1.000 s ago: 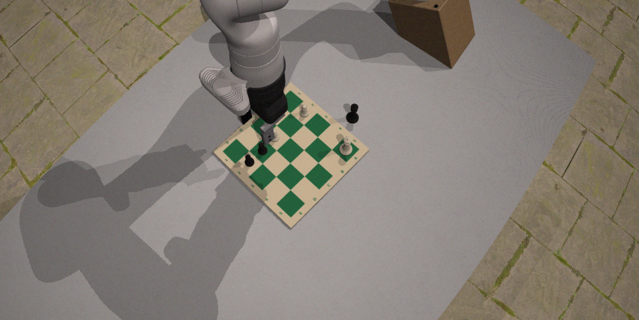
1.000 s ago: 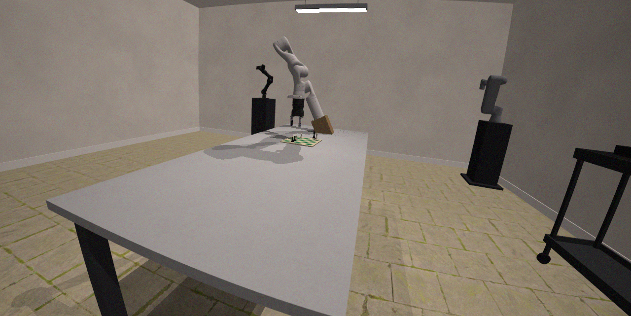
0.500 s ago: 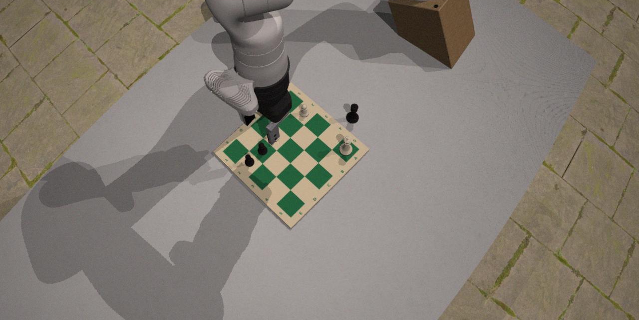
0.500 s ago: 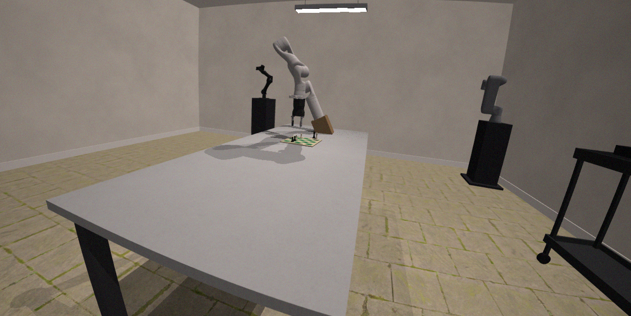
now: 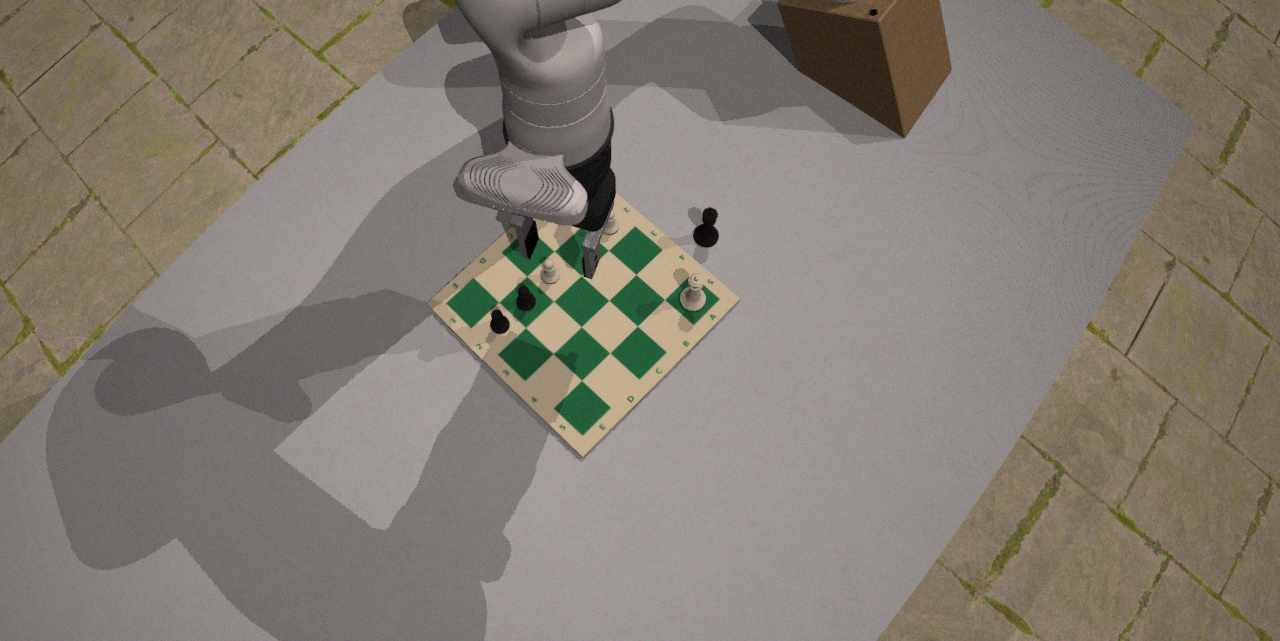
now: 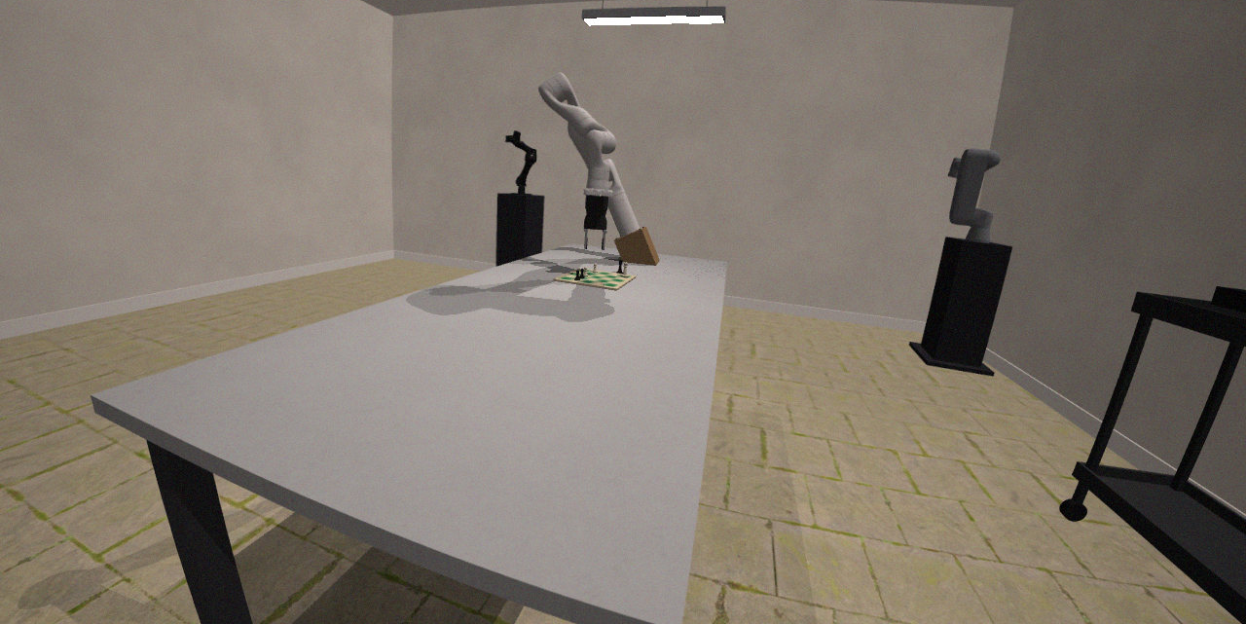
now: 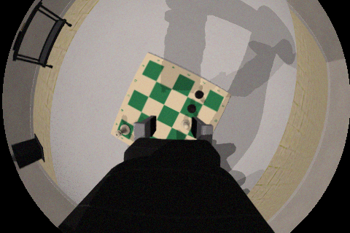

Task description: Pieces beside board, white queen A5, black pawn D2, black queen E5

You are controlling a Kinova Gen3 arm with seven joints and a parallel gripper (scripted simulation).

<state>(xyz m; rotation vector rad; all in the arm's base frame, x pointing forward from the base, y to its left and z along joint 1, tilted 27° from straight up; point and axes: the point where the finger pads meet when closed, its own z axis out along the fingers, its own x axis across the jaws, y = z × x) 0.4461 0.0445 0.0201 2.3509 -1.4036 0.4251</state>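
Now: the black queen 15 cm behind my hand, 4 cm to the left of it and 9 cm below it. The rest, counted from my hand: chessboard 1 cm behind, 1 cm to the left, 12 cm below; then white queen 9 cm behind, 8 cm to the left, 9 cm below.
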